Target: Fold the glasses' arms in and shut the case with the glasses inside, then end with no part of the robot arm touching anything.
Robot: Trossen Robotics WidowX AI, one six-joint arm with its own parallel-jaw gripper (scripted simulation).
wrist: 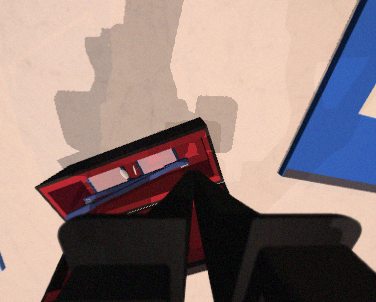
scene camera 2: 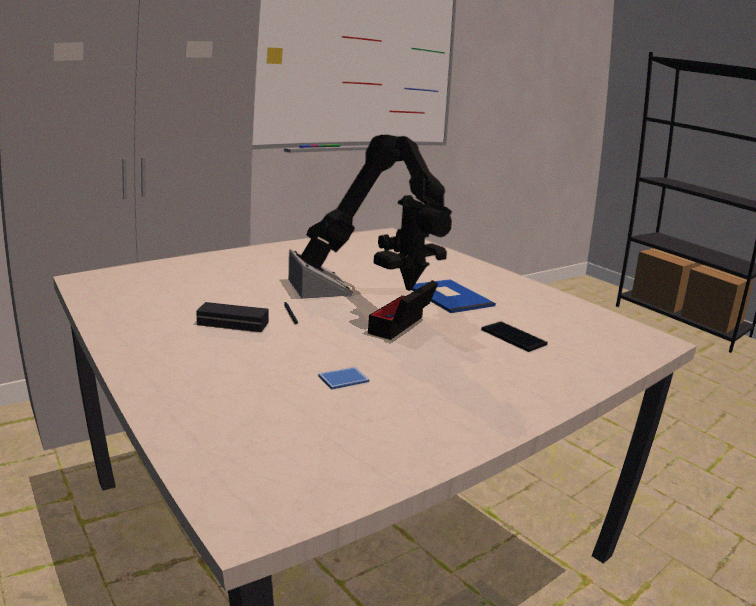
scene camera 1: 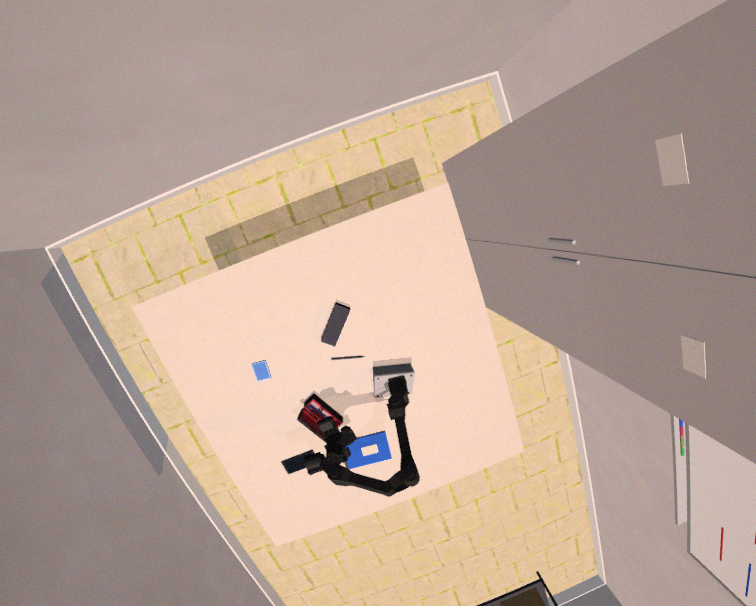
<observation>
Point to a black phone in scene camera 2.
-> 501,330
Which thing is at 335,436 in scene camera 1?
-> The gripper.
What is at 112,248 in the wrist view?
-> The gripper.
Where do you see a small blue card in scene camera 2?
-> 351,376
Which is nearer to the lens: the black box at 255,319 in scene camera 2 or the blue book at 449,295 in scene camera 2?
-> The black box.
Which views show the gripper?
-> The wrist view, scene camera 2 and scene camera 1: all of them.
</observation>
